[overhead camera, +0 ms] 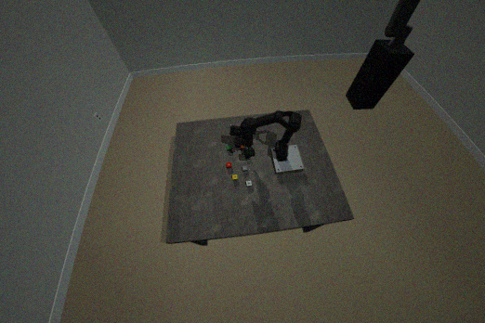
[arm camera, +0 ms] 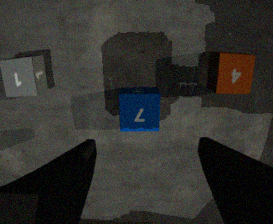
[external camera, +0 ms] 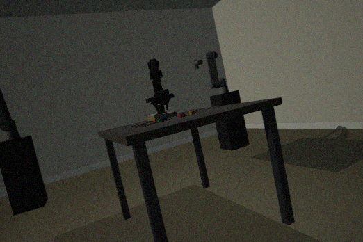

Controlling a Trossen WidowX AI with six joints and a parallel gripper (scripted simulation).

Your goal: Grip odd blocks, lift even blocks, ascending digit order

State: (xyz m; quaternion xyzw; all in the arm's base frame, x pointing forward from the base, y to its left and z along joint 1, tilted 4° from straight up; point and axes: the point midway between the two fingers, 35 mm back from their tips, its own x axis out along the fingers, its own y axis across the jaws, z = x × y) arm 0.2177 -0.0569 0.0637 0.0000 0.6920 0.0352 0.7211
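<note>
My gripper tip is 5 cm above the blue block. From my gripper tip the other things lie so: green block 13 cm ahead, 7 cm to the right, 5 cm below; orange block 4 cm ahead, 7 cm to the right, 5 cm below; grey block 3 cm ahead, 11 cm to the left, 5 cm below.
</note>
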